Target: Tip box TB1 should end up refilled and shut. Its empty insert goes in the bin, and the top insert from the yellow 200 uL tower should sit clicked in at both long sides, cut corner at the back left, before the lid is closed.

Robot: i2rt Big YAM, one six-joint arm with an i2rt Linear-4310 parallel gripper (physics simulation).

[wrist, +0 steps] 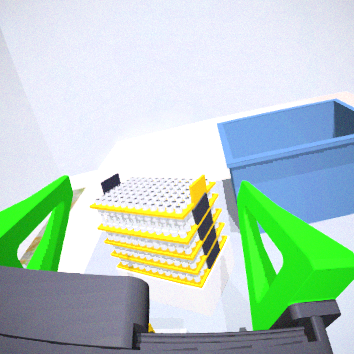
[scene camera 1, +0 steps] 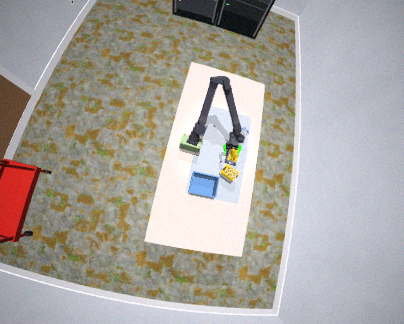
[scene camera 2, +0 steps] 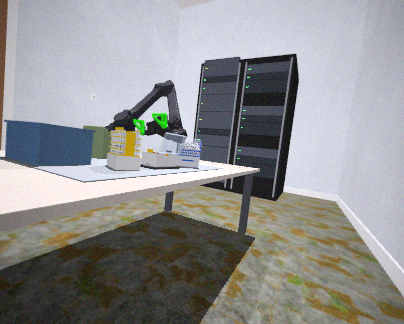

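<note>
Tip box TB1 (scene camera 1: 233, 156) (scene camera 2: 160, 160) stands on the mat with its clear lid (scene camera 2: 171, 143) raised at the back; a yellow insert shows in it. In the wrist view a sliver of it shows at the bottom edge. The yellow tower (scene camera 1: 229, 173) (scene camera 2: 125, 144) (wrist: 155, 230) of stacked tip inserts stands on a white base beside TB1, turned at an angle. The blue bin (scene camera 1: 217, 186) (scene camera 2: 55, 144) (wrist: 295, 187) is open-topped, beyond and beside the tower. My gripper (scene camera 1: 233, 148) (scene camera 2: 150, 123) (wrist: 154, 186) is open and empty, above TB1 and apart from the tower.
A rack with blue layers (scene camera 1: 244, 131) (scene camera 2: 189, 153) stands on the mat (scene camera 1: 227, 195) (scene camera 2: 85, 176) on the far side of TB1. A green block (scene camera 1: 191, 144) (scene camera 2: 95, 140) stands at the table's side by the arm. The open lid stands close under the arm's wrist.
</note>
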